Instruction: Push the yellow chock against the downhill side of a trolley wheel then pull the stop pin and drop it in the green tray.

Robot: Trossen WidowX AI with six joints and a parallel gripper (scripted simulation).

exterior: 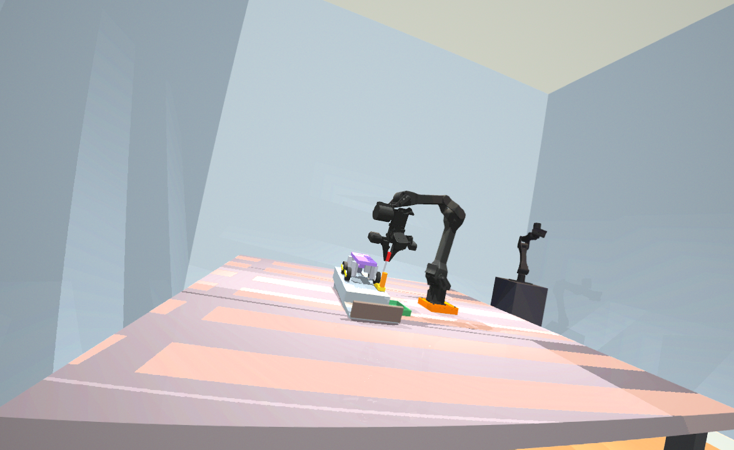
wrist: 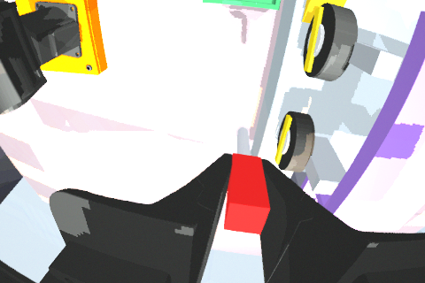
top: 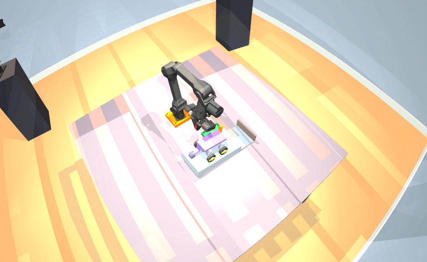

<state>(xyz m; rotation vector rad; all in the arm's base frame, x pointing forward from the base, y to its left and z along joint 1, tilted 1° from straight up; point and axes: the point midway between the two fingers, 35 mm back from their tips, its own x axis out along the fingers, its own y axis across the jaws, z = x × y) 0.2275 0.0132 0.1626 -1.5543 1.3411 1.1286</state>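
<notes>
Right now my gripper tip is 16 cm above the green tray, 12 cm to the right of it and 3 cm past it. Round my gripper tip: stop pin: right at my gripper tip; then purple-decked trolley: 10 cm ahead, 4 cm below, 3 cm to the left; then yellow chock: 10 cm to the left, 7 cm below, 3 cm ahead.
</notes>
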